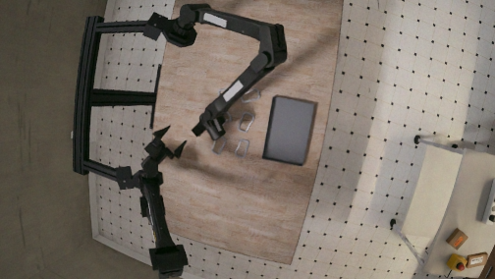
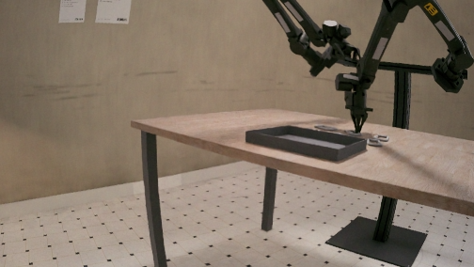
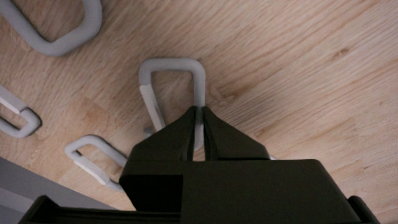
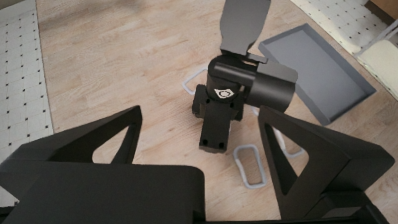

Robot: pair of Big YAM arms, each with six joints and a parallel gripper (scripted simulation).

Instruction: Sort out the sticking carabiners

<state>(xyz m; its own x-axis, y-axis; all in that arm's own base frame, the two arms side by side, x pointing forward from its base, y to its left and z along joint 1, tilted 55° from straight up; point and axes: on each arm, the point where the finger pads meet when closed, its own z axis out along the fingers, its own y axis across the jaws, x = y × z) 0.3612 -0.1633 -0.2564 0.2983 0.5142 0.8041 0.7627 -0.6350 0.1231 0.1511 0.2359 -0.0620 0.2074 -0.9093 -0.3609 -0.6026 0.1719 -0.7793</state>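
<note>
The grey tray is 34 cm ahead of my left hand and 3 cm to the left of it.
</note>
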